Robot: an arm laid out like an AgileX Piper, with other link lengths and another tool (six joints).
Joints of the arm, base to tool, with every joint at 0 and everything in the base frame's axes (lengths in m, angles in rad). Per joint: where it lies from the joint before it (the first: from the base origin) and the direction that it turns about. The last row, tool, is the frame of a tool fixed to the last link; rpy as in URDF.
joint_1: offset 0 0 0.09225 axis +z
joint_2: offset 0 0 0 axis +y
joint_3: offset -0.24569 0 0.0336 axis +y
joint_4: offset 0.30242 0 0.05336 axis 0.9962 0 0.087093
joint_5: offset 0 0 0 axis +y
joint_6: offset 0.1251 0 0.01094 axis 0.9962 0 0.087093
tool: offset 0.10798 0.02 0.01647 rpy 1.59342 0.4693 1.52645
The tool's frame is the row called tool.
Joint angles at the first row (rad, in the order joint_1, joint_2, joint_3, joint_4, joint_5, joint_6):
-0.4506 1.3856 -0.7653 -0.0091 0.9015 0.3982
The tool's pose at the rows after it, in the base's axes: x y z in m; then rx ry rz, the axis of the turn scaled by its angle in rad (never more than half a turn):
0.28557 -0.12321 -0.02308 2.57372 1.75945 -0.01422
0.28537 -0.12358 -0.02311 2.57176 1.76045 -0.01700
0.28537 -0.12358 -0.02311 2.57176 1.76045 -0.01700
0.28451 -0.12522 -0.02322 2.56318 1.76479 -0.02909
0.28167 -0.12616 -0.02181 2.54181 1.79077 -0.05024
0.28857 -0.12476 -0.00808 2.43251 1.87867 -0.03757
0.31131 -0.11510 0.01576 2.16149 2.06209 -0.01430
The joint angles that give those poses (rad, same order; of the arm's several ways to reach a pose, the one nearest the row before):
-0.4506 1.3856 -0.7653 -0.0129 0.9015 0.3982
-0.4506 1.3856 -0.7653 -0.0154 0.9015 0.3982
-0.4506 1.3856 -0.7653 -0.0154 0.9015 0.3982
-0.4506 1.3856 -0.7653 -0.0259 0.9015 0.3982
-0.4506 1.3789 -0.7653 -0.0386 0.9127 0.3828
-0.4407 1.3513 -0.7830 -0.0376 0.9223 0.3026
-0.3905 1.3268 -0.8287 -0.0376 0.9097 0.1403

